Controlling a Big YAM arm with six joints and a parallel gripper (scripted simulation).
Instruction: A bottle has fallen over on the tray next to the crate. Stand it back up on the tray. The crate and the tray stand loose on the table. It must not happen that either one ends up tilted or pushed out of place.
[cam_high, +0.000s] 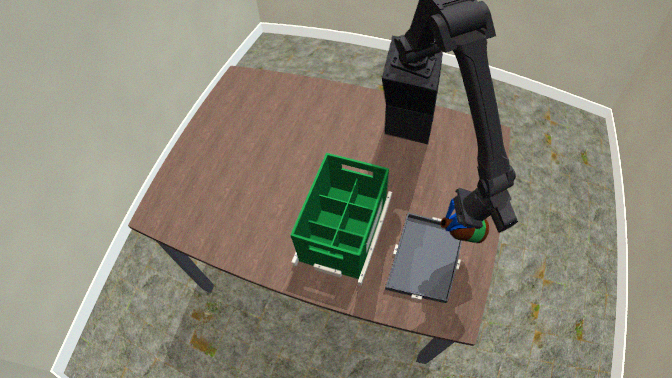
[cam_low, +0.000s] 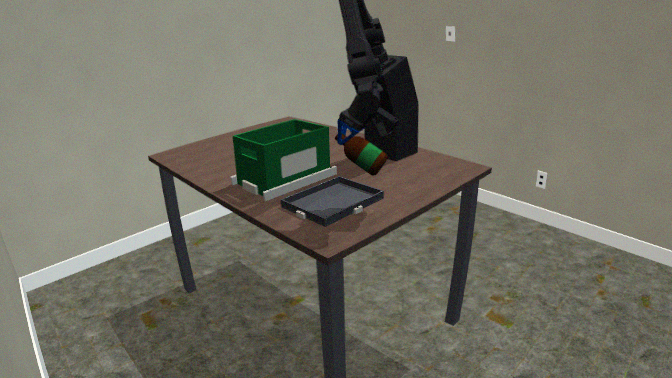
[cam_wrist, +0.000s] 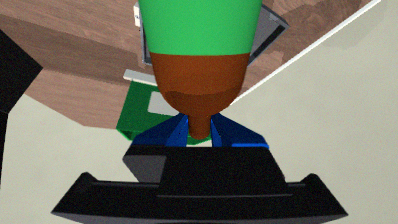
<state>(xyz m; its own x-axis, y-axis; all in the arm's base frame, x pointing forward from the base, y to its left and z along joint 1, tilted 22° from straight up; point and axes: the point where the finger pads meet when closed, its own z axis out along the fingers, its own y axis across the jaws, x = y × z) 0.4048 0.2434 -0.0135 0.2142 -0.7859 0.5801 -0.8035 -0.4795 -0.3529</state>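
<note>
My hand is 20 mm past the bottle, 40 mm to the right of it and 30 mm above it. From my hand the other things lie so: tray: 30 mm ahead, 20 mm to the right, 180 mm below; then green crate: 40 mm ahead, 290 mm to the right, 110 mm below.
</note>
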